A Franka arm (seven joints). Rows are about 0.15 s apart.
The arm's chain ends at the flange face. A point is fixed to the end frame.
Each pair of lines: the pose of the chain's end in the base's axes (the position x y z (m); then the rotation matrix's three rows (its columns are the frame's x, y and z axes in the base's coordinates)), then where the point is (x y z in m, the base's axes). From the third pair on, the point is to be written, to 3 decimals.
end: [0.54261, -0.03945, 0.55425], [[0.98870, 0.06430, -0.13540], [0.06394, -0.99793, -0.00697], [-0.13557, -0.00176, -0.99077]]
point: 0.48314 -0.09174 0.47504
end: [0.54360, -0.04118, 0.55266], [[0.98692, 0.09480, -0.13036], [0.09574, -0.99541, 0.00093], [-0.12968, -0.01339, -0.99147]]
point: 0.48614 -0.09430 0.47252
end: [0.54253, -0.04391, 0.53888], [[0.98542, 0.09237, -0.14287], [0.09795, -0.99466, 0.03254], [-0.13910, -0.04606, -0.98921]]
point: 0.484 -0.094 0.458
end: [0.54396, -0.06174, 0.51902], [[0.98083, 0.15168, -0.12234], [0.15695, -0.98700, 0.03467], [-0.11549, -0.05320, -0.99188]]
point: 0.490 -0.115 0.436
